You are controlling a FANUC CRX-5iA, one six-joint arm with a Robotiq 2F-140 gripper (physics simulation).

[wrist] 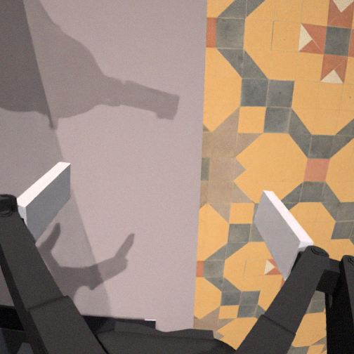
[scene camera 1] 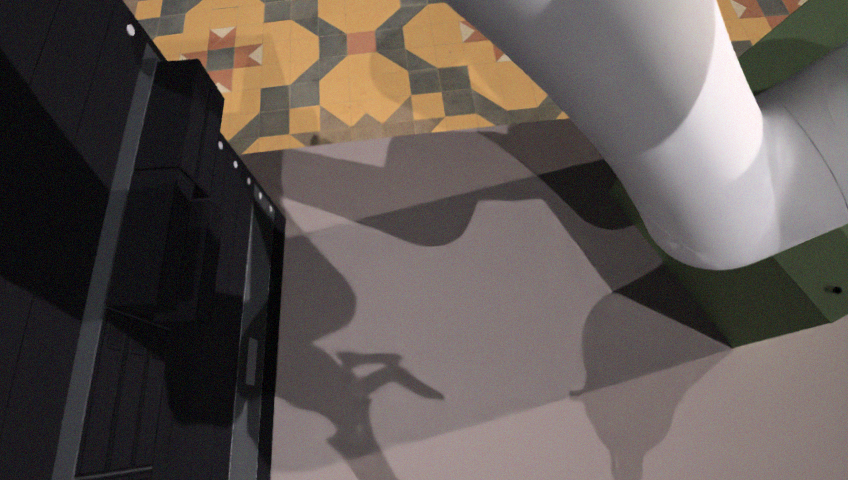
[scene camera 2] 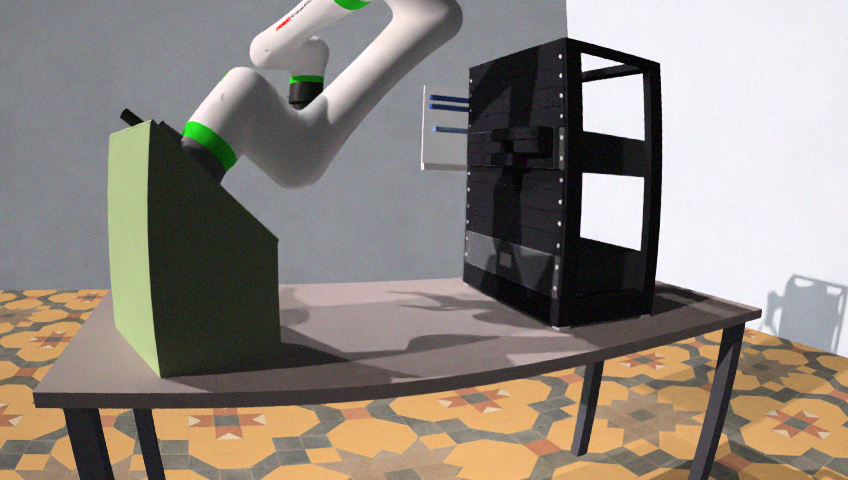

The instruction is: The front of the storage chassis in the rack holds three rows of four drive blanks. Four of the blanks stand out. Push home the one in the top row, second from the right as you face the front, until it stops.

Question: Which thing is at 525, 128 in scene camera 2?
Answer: A black rack.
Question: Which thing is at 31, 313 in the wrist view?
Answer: My gripper.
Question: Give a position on a black rack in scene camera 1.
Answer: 148, 259
